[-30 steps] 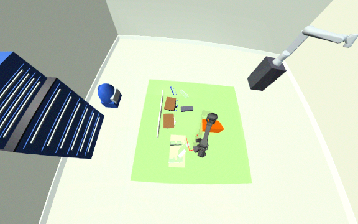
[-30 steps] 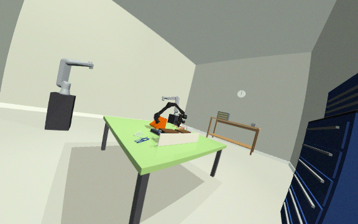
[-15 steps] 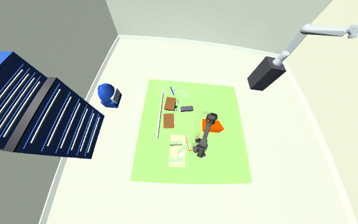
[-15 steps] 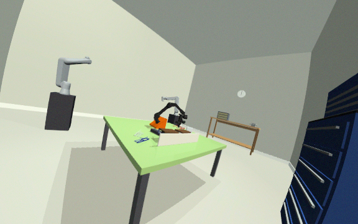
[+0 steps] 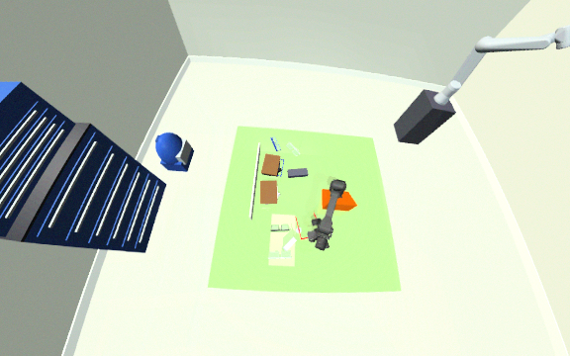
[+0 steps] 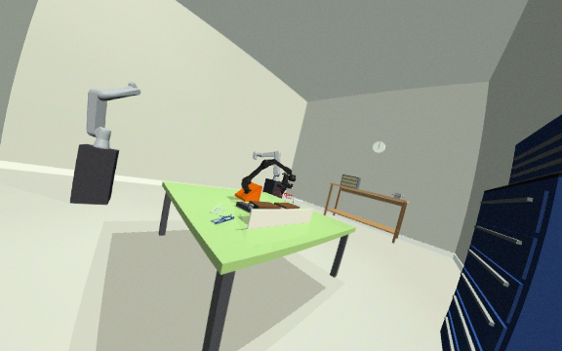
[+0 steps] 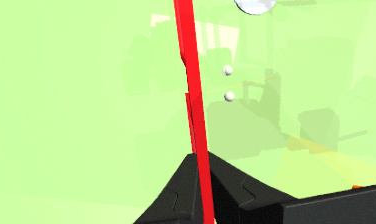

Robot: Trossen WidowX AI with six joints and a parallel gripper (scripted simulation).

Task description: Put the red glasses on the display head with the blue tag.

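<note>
Now: gripper tip 100 mm short of the white peg, 40 mm to the left of it and 90 mm above it. The rest, counted from my gripper tip: display head 320 mm ahead, 280 mm to the right, 60 mm below; long white panel 450 mm ahead, 380 mm to the right, 60 mm below; dark case 130 mm ahead, 490 mm to the right, 100 mm below.
</note>
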